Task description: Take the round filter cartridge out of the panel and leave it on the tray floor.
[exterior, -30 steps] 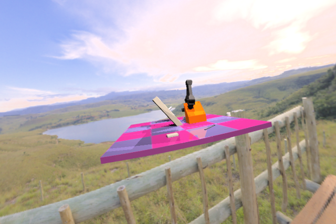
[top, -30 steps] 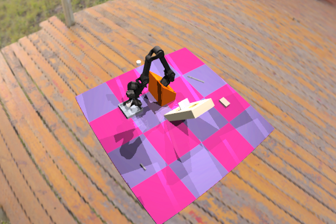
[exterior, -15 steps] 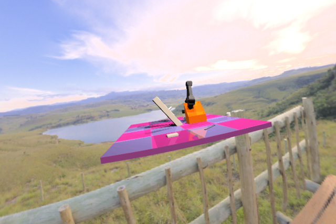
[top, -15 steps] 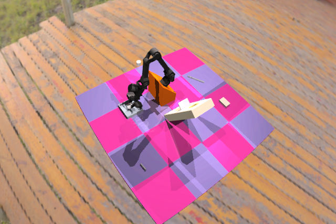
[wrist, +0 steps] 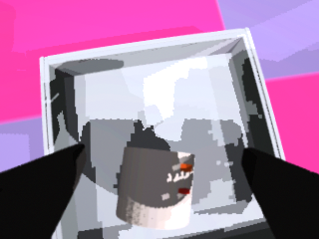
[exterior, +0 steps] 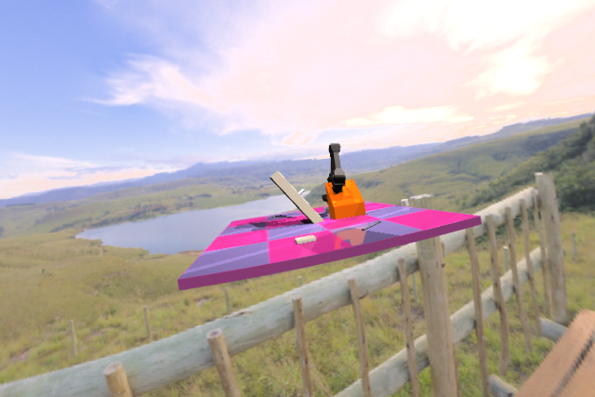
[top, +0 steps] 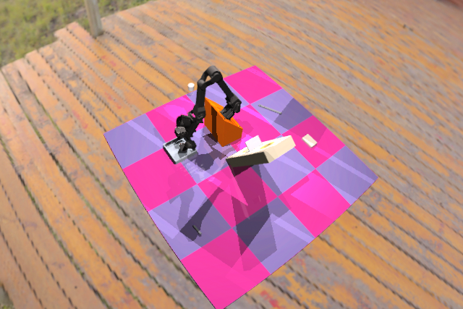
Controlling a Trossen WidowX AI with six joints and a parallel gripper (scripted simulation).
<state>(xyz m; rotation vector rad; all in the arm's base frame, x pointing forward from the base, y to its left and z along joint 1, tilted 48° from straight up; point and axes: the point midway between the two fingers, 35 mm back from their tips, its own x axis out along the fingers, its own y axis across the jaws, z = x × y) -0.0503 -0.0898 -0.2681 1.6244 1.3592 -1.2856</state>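
Now: the round filter cartridge 20 mm to the left of my gripper tip, 20 mm below it and 10 mm ahead of it. From my gripper tip the other things lie so: small white cylinder (400 mm behind, 370 mm to the left, 30 mm below); then grey square tray (40 mm below); then short stick (470 mm ahead, 230 mm to the right, 40 mm below).
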